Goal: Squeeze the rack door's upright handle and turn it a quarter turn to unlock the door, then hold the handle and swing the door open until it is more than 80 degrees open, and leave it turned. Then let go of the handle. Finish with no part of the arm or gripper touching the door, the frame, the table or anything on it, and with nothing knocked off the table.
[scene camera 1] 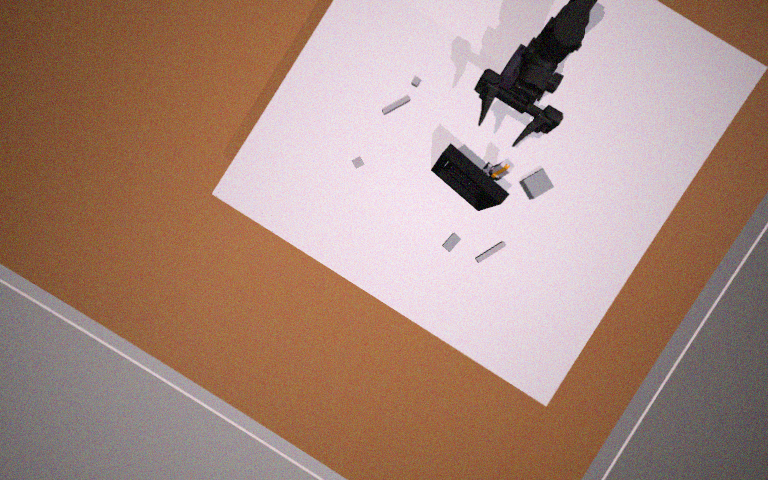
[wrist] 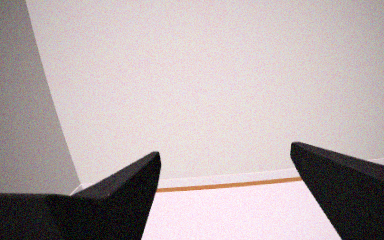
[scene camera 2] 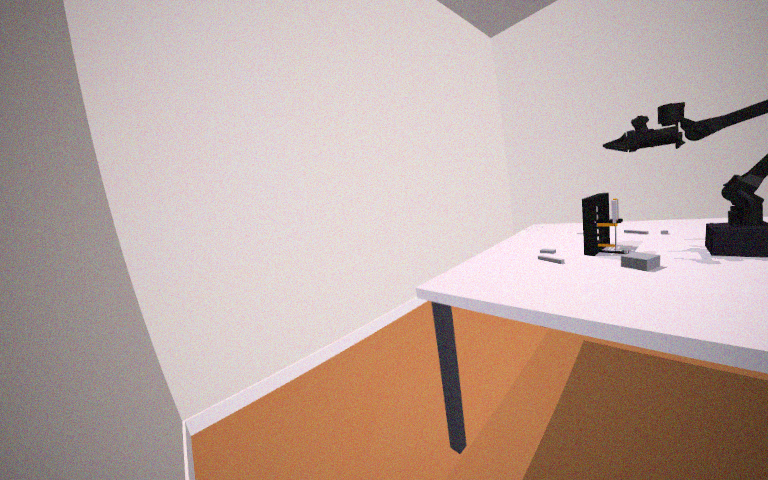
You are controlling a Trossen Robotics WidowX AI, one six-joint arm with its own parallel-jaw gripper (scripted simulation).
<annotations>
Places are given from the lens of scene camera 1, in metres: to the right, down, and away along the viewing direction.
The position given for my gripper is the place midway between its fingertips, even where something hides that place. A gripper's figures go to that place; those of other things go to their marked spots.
my gripper point(scene camera 1: 496, 135): 0.24, -0.22, 0.72
black rack frame point(scene camera 1: 495, 195): 0.30, -0.12, 0.90
</annotations>
